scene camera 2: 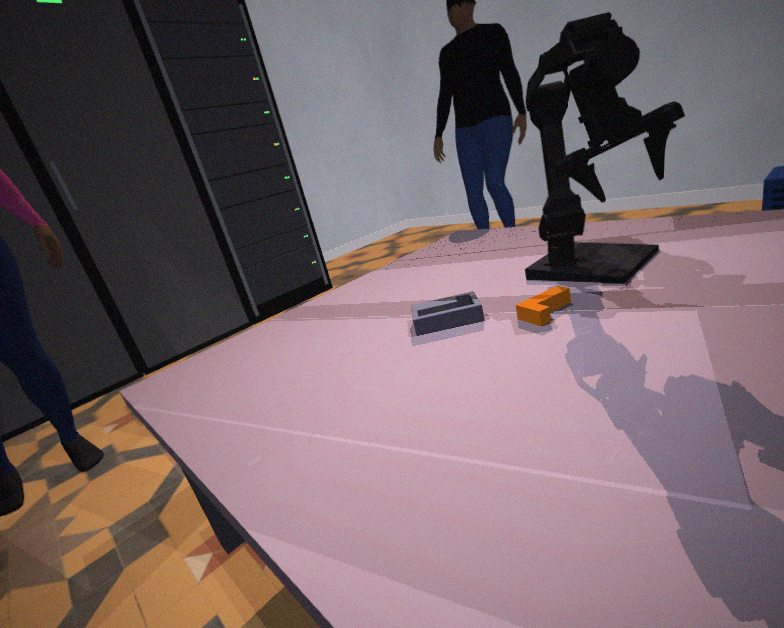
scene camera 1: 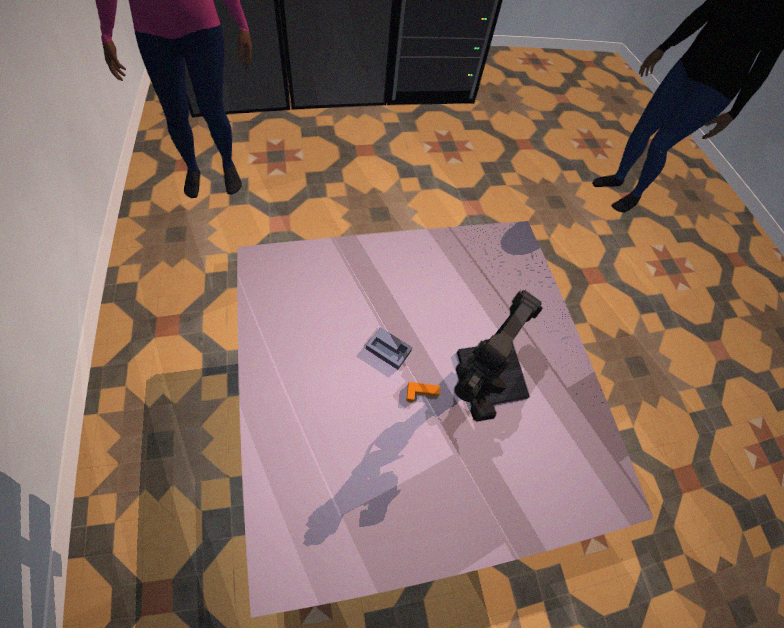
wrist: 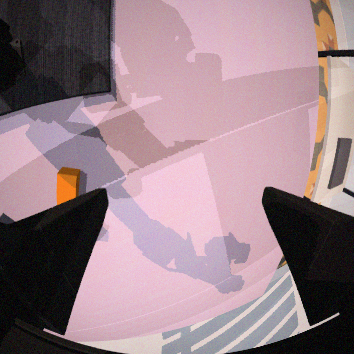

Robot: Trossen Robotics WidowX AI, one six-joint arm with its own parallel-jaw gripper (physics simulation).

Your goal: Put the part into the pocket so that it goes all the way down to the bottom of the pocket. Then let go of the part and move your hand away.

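Places are measured from the arm's base along level axes (x ahead, y left, z up), in millimetres.
Where they show: gripper, fingertip midpoint: (scene camera 2: 631, 191) (scene camera 1: 470, 406) (wrist: 186, 195); arm's base, link origin: (scene camera 2: 561, 260) (wrist: 4, 66).
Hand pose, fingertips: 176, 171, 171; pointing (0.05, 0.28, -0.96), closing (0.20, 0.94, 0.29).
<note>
Each offset is from my fingertips to the top centre of the thing, as dx, dy, dz. Level surfaces: height alone.
An orange L-shaped part {+66, -132, -165} (scene camera 1: 425, 390) (scene camera 2: 533, 315) (wrist: 66, 187) lies flat on the table, between the grey block and the arm's base; in the wrist view the left finger hides its lower portion. The grey block {+116, -330, -158} (scene camera 1: 392, 336) (scene camera 2: 448, 321) sits on the table, its L-shaped pocket facing up with no part in it. My gripper (scene camera 2: 631, 187) (wrist: 186, 195) is open and empty. It hangs well above the table, to the right of the part and above it in the second scene view. In the first scene view its fingers are hard to make out against the dark arm.
The arm's black base plate (scene camera 1: 516, 385) (scene camera 2: 602, 264) (wrist: 60, 50) stands close to the part. The pink table {dz -195} (scene camera 1: 287, 405) (scene camera 2: 294, 392) (wrist: 270, 150) carries long arm shadows. Two people and dark server cabinets (scene camera 1: 337, 52) (scene camera 2: 215, 130) stand beyond the table.
</note>
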